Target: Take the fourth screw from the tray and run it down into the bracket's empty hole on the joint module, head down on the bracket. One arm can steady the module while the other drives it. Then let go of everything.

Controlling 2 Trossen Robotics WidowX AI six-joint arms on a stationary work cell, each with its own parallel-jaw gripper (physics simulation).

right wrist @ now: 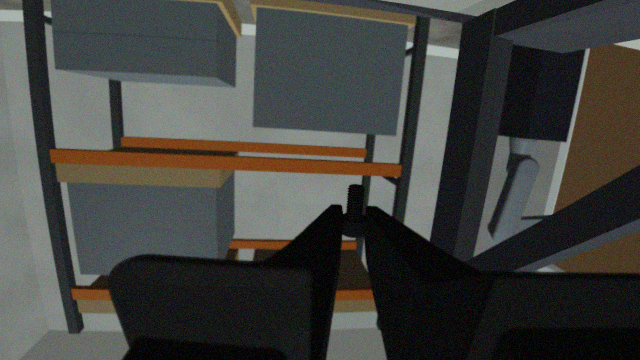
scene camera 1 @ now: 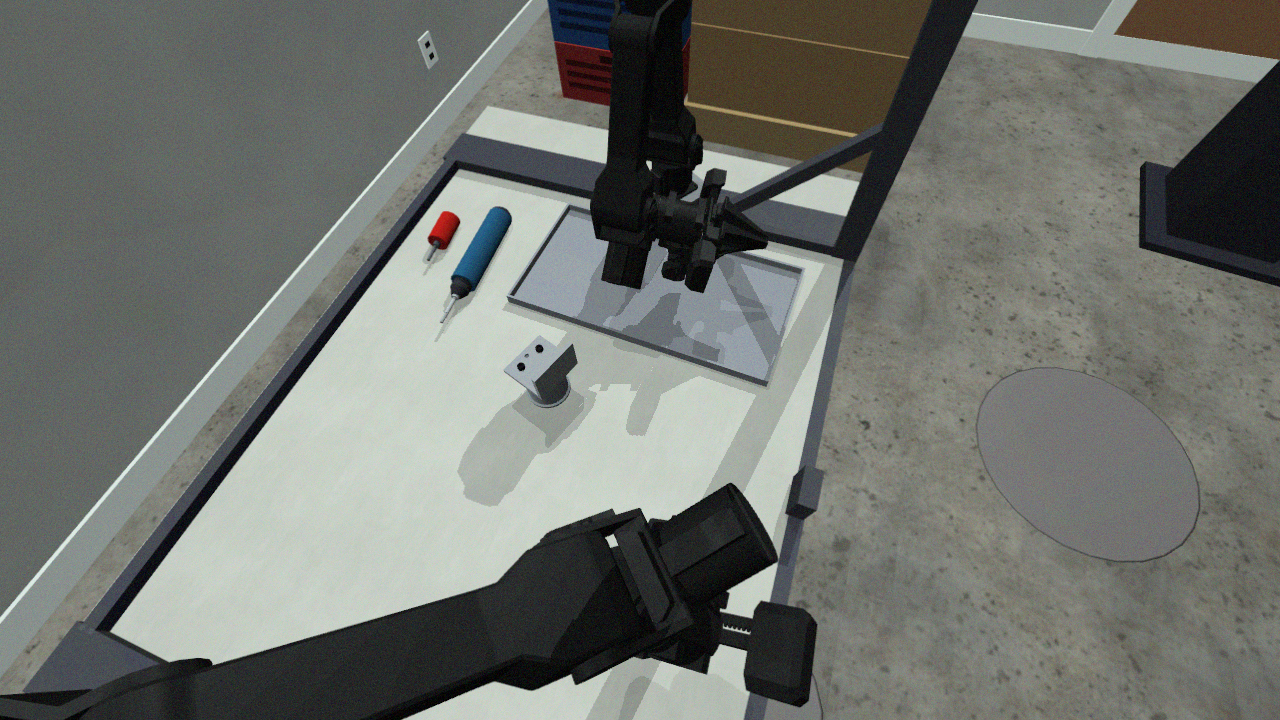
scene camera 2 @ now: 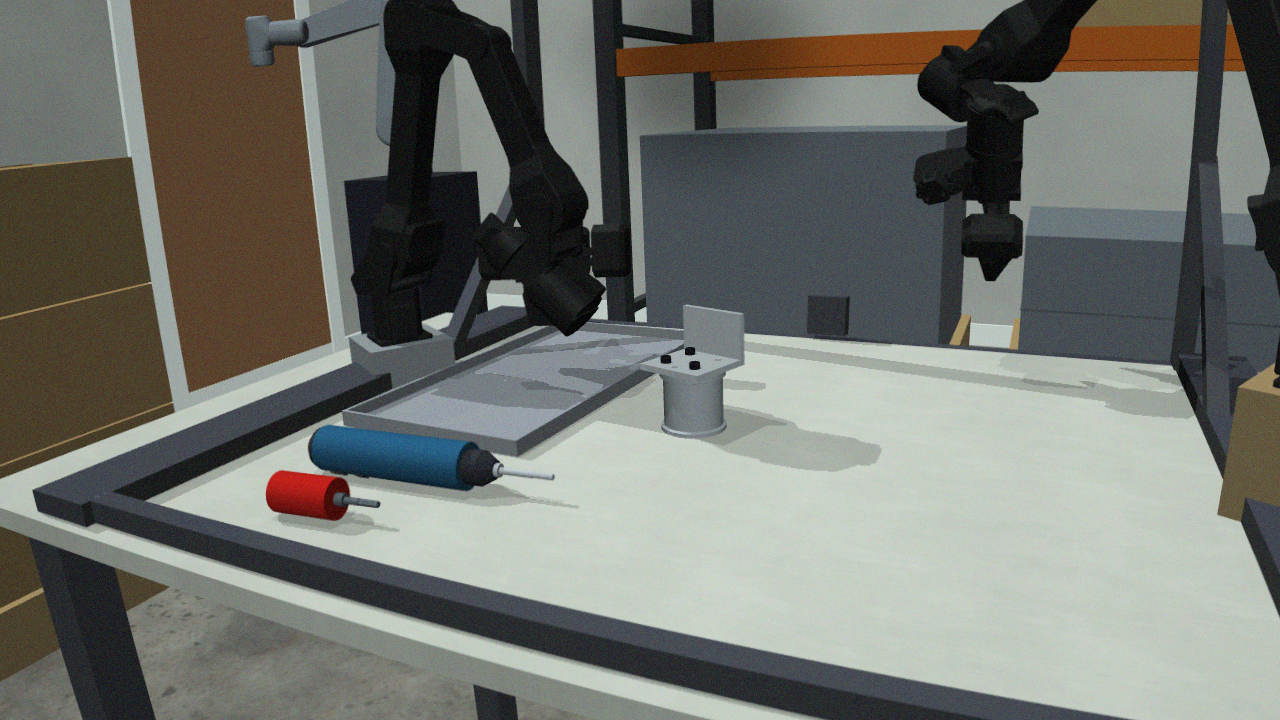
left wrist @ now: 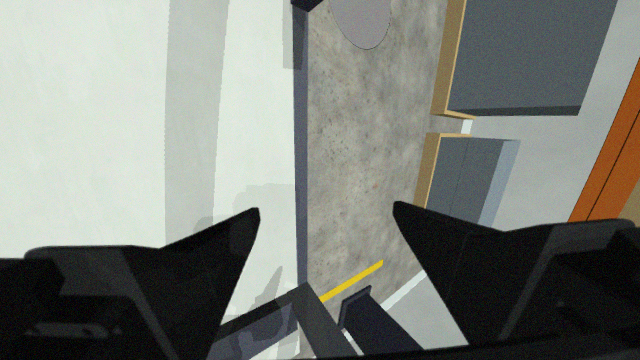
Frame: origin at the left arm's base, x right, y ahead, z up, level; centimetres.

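Seen in the pictures: left gripper, fingertip midpoint: (scene camera 1: 736, 653) (left wrist: 326, 210); right gripper, fingertip midpoint: (right wrist: 352, 216) (scene camera 1: 767, 241); right arm's base, origin of the base link: (scene camera 1: 671, 186) (scene camera 2: 399, 337).
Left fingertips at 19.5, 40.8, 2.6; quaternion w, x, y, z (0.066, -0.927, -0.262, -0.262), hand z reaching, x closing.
Offsets run from my left fingertips to a thing's top centre, as dx, dy, dz.
The joint module (scene camera 1: 547, 390) (scene camera 2: 693, 404) stands upright on the table, a grey bracket (scene camera 1: 542, 360) (scene camera 2: 713, 334) on top. Three black screw heads show on the bracket in scene camera 2; the empty hole is too small to tell. My right gripper (scene camera 1: 763, 241) (right wrist: 352, 216) is shut on a black screw @(-31.4, +39.8, +0.2) (right wrist: 355, 199), gripped near its head, shank pointing away from the wrist. It is above the tray @(-42.8, +30.3, -11.1) (scene camera 1: 637, 345) (scene camera 2: 438, 436), pointing off to the side. My left gripper (scene camera 2: 991, 271) (left wrist: 326, 210) is open, high above the table edge, away from the module. No screw is visible in the tray.
A blue driver @(-65.8, +11.3, -8.6) (scene camera 1: 483, 248) (scene camera 2: 389, 454) and a red-handled driver @(-74.8, +10.2, -9.3) (scene camera 1: 443, 230) (scene camera 2: 306, 494) lie beside the tray. A dark raised frame (scene camera 2: 402, 591) borders the table. A dark post (scene camera 1: 904, 125) rises behind the tray's corner.
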